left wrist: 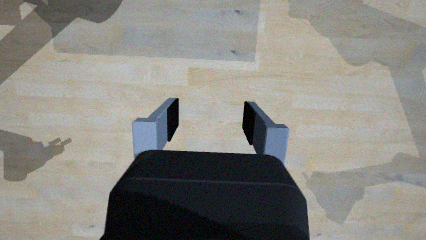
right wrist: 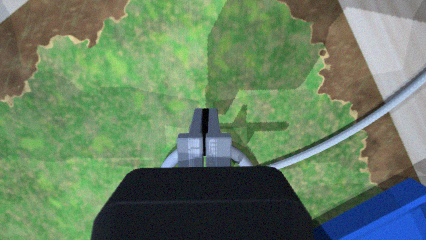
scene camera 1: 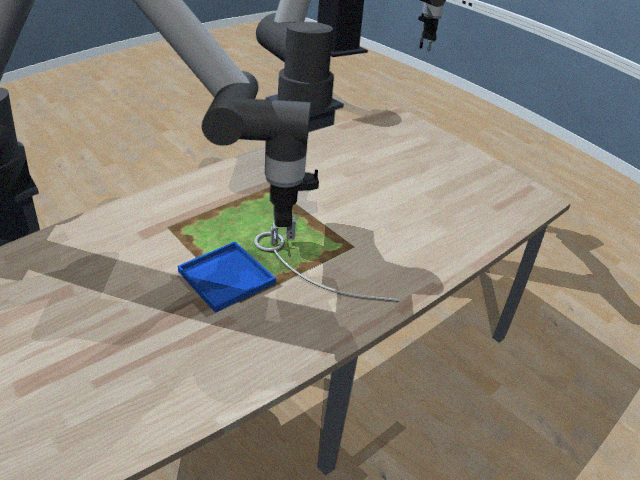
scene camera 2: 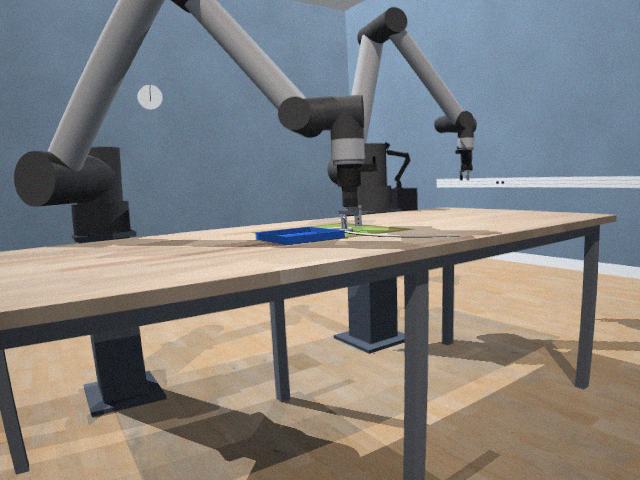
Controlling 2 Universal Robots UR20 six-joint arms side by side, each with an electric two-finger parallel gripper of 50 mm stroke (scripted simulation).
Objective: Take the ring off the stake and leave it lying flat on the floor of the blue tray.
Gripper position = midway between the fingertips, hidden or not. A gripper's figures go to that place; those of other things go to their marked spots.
Scene:
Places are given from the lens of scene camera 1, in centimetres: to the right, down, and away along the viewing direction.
my right gripper (scene camera 1: 290, 237): -8, -1, 165
blue tray (scene camera 1: 222, 274): -26, 9, 151
mat (scene camera 1: 241, 220): -24, -6, 173
The marked spots on the mat and the blue tray are 26 cm apart.

